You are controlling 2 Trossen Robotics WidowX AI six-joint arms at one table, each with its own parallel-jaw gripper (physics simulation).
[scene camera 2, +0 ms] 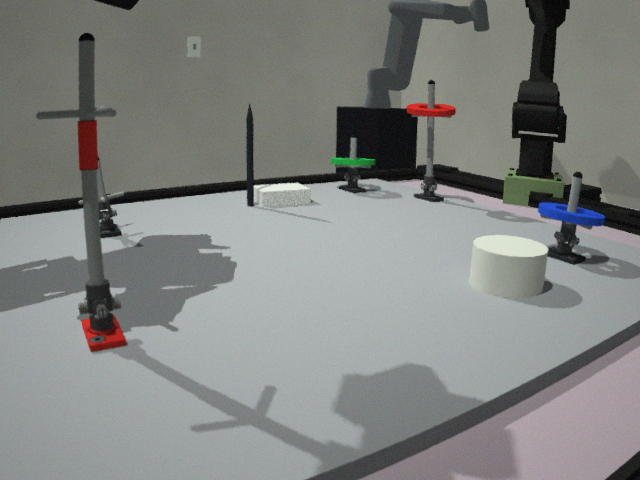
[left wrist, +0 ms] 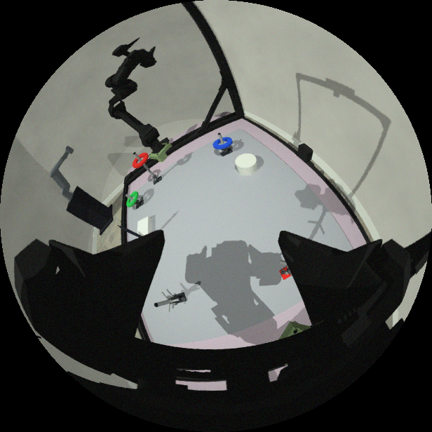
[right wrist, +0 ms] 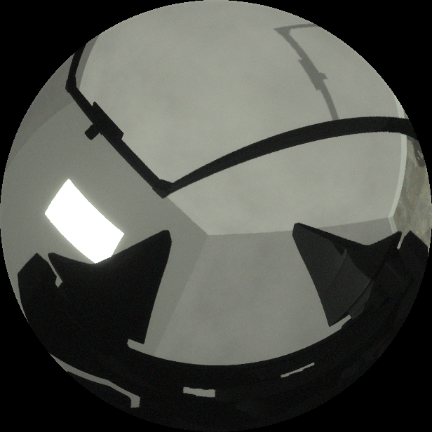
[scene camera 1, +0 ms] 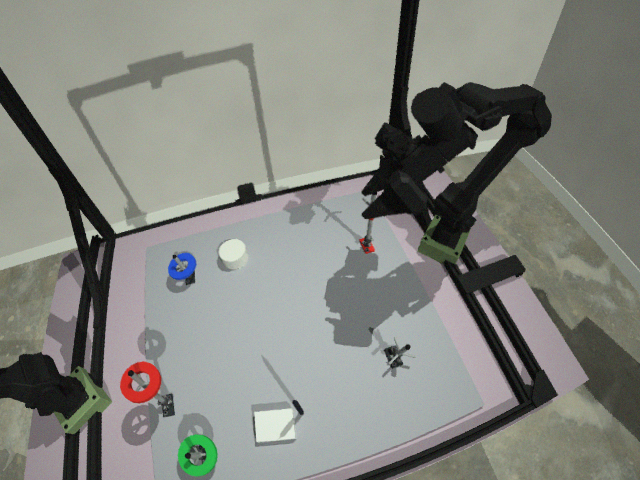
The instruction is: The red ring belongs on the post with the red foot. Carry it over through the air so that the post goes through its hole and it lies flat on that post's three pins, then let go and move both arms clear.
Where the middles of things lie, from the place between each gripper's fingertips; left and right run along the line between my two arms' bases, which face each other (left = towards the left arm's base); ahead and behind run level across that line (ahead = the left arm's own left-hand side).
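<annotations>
The white block (scene camera 1: 275, 425) is far below my right hand, a long way ahead of it and far to the left of it. Going by their middles, of the things named here the white block is the farthest from my right hand. The blue ring (scene camera 2: 556, 211) is 52 cm below my right hand and 21 cm to the left of it, while the red ring (scene camera 1: 154, 385) is 43 cm below that same right hand, 27 cm ahead of it and 10 cm to the left of it.
The white block, as I count from my left hand, is far to the right, a good way ahead and a good way below. The blue ring is 360 mm to the right of my left hand, 190 mm below it and 180 mm behind it. I find the red ring 460 mm to the right of my left hand, 100 mm below it and 90 mm ahead of it. Going by its middle, the white block is nearer to my left hand than to my right hand.
</annotations>
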